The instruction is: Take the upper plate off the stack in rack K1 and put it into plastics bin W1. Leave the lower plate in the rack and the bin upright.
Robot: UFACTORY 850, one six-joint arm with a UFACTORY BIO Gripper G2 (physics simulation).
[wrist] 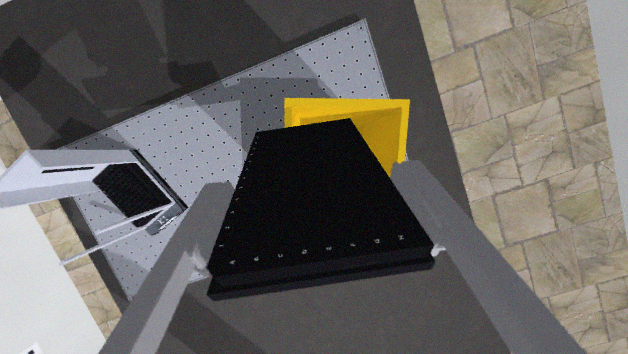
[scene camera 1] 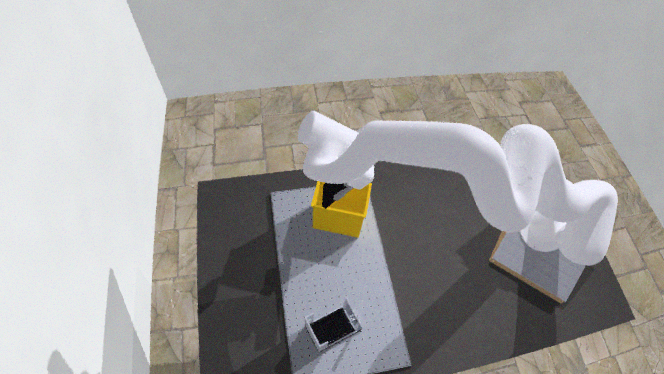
yellow plastics bin W1: wrist; scene camera 1
black plate: wrist; scene camera 1
same spot on yellow plastics bin W1: [wrist: 383, 123] = [scene camera 1: 322, 184]
same spot on black plate: [wrist: 131, 190] = [scene camera 1: 330, 326]
